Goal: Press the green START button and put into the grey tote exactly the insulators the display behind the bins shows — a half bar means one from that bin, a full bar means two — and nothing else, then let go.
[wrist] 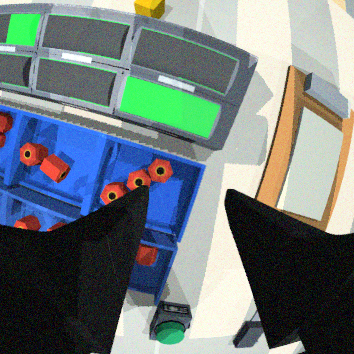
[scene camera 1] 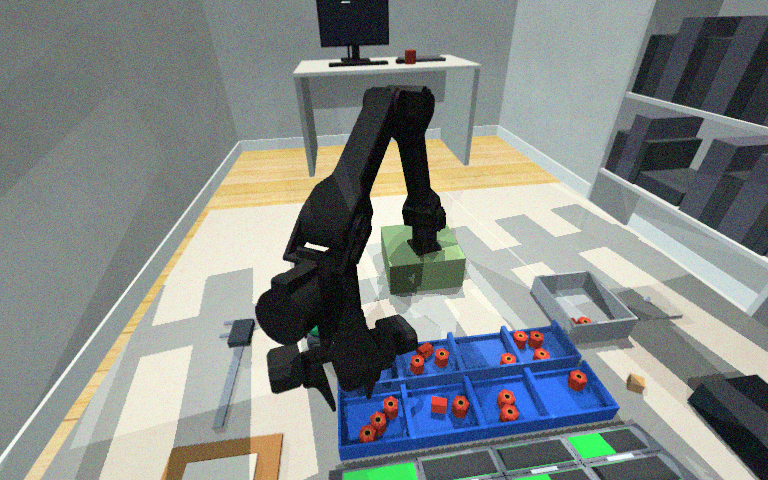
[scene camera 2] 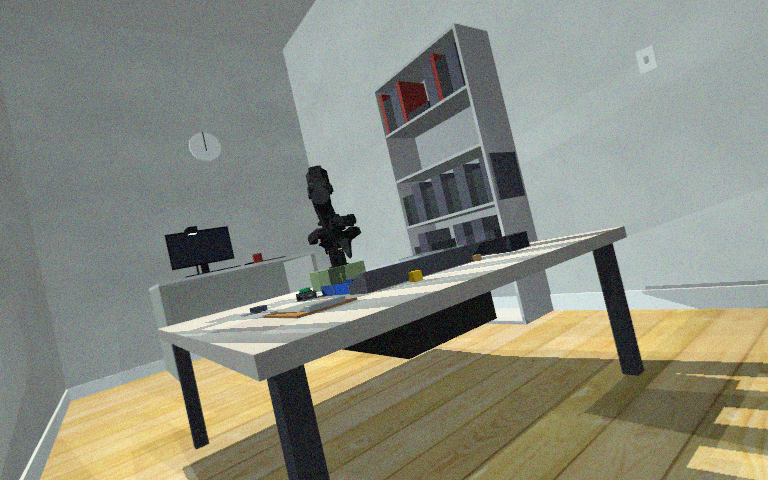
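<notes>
My gripper is partly open and empty, its fingers above the end of the blue bins with three red insulators. The green START button stands beyond that end; the arm mostly hides it in scene camera 1. The grey tote holds red insulators, partly hidden by its wall. Other bins hold orange-red insulators. The display shows a full green bar at one end and a half bar; its far row is cut off in scene camera 1.
An orange-brown frame lies beyond the bins' left end. A dark-headed tool lies at the left. A yellow block stands behind the display. A tan block and a black box are at the right.
</notes>
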